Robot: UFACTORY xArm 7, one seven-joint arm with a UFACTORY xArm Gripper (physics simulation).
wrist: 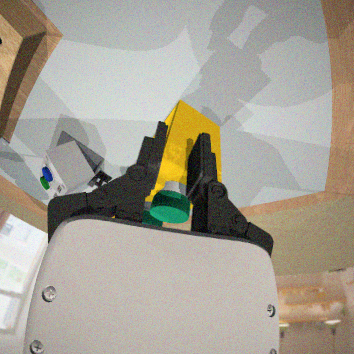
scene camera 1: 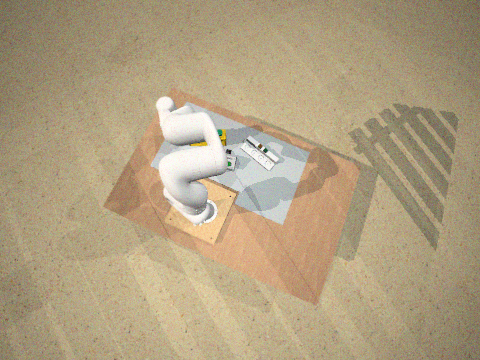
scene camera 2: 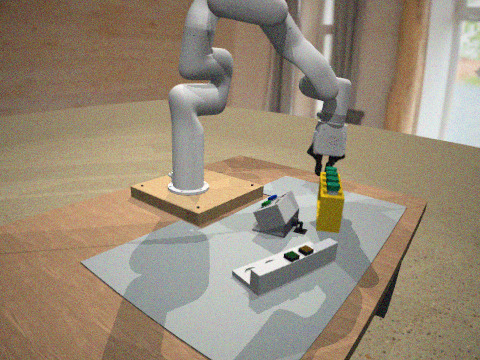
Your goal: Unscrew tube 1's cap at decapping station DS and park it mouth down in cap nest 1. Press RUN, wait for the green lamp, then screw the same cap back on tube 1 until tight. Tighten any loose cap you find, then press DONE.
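Places are measured from the arm's base along level axes (x ahead, y right, z down), in metres.
Pixels of known places: gripper, between the fingertips: (wrist: 178,140); arm's base, origin of its link: (scene camera 2: 188,188).
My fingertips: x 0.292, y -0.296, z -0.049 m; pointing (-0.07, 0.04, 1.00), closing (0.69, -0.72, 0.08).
Ahead of a thing's pixels: the offset from my fingertips to its middle. "pt": to the spot under its first point. Level surfaces: height alone.
A yellow rack {dx +0.078, dy +0.095, dz +0.030 m} (scene camera 2: 329,211) (wrist: 189,130) (scene camera 1: 223,137) holds a row of several tubes with green caps. My gripper (scene camera 2: 324,169) (wrist: 178,140) stands upright over the rack's far end. Its fingers are closed in on the green cap {dx +0.042, dy +0.026, dz -0.032 m} (wrist: 170,208) (scene camera 2: 331,169) of the end tube; a bit of grey tube shows under that cap. A second green cap {dx +0.066, dy +0.072, dz -0.032 m} (wrist: 152,218) shows just beside it. In the top scene view the arm hides the gripper. A long white block {dx +0.147, dy +0.407, dz +0.055 m} (scene camera 2: 284,267) (scene camera 1: 259,153) with round cap nests and a green {dx +0.170, dy +0.433, dz +0.029 m} (scene camera 2: 291,256) and a brown square {pt dx +0.181, dy +0.397, dz +0.029 m} (scene camera 2: 306,249) lies in front.
A grey slanted console {dx +0.010, dy +0.256, dz +0.040 m} (scene camera 2: 276,215) (wrist: 68,161) (scene camera 1: 231,160) with a green {dx -0.006, dy +0.284, dz +0.018 m} (scene camera 2: 266,202) (wrist: 44,182) and a blue button {dx -0.018, dy +0.240, dz +0.018 m} (scene camera 2: 273,196) (wrist: 47,173) stands left of the rack. All lie on a grey mat {dz +0.082 m} (scene camera 2: 186,278) on the wooden table {dz +0.085 m} (scene camera 2: 50,251). The arm's wooden base plate (scene camera 2: 228,193) is behind.
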